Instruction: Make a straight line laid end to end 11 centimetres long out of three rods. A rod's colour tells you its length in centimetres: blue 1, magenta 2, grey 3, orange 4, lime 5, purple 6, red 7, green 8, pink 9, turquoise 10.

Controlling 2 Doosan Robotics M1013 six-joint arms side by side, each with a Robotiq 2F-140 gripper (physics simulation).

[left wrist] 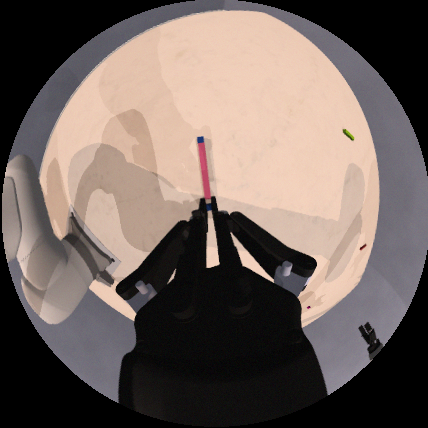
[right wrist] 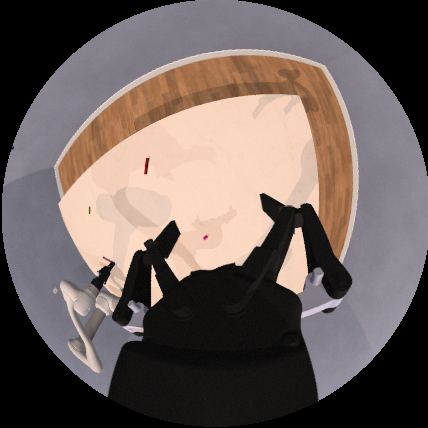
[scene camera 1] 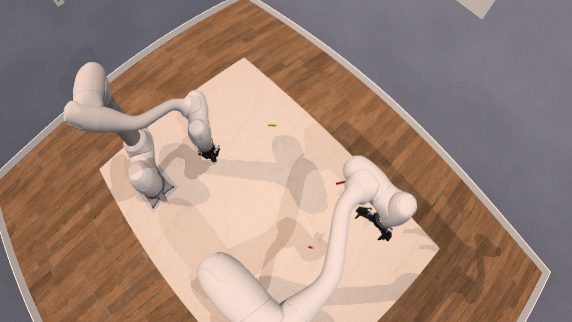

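Pixels of known places: left gripper, fingertip midpoint: (left wrist: 208, 204) (right wrist: 113, 262) (scene camera 1: 214, 160); right gripper, fingertip midpoint: (right wrist: 217, 214) (scene camera 1: 368, 227); left arm's base, link origin: (left wrist: 85, 251) (scene camera 1: 154, 187).
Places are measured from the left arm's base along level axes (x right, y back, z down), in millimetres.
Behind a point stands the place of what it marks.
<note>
A pink rod (left wrist: 204, 170) @[x 112, y -416, z -10 mm] (right wrist: 107, 259) @[x 116, y -417, z -6 mm] lies on the table with a blue rod (left wrist: 200, 140) @[x 73, y -443, z -10 mm] touching its far end in the left wrist view. A second blue rod (left wrist: 209, 207) @[x 162, y -381, z -10 mm] is between the fingertips at the pink rod's near end; whether they touch is hard to tell. My left gripper (scene camera 1: 211, 156) @[x 158, y -383, z -5 mm] (left wrist: 208, 204) @[x 158, y -383, z -5 mm] is shut on this near blue rod, low over the table. My right gripper (scene camera 1: 372, 225) @[x 1026, y -581, z -311 mm] (right wrist: 217, 214) @[x 1026, y -581, z -311 mm] is open and empty, high above the table. A magenta rod (scene camera 1: 310, 247) @[x 892, y -385, z -10 mm] (left wrist: 308, 307) @[x 885, y -384, z -10 mm] (right wrist: 205, 237) @[x 893, y -386, z -10 mm] lies apart.
A lime rod (scene camera 1: 272, 125) @[x 253, y -773, z -9 mm] (left wrist: 348, 134) @[x 249, y -769, z -8 mm] (right wrist: 89, 210) @[x 253, y -768, z -3 mm] and a red rod (scene camera 1: 340, 183) @[x 780, y -767, z -9 mm] (left wrist: 363, 247) @[x 780, y -776, z -13 mm] (right wrist: 146, 165) @[x 786, y -777, z -8 mm] lie apart on the table. The left arm's base and its grey mounting plate (left wrist: 93, 240) @[x 16, y -91, z -1 mm] stand at the left in the left wrist view.
</note>
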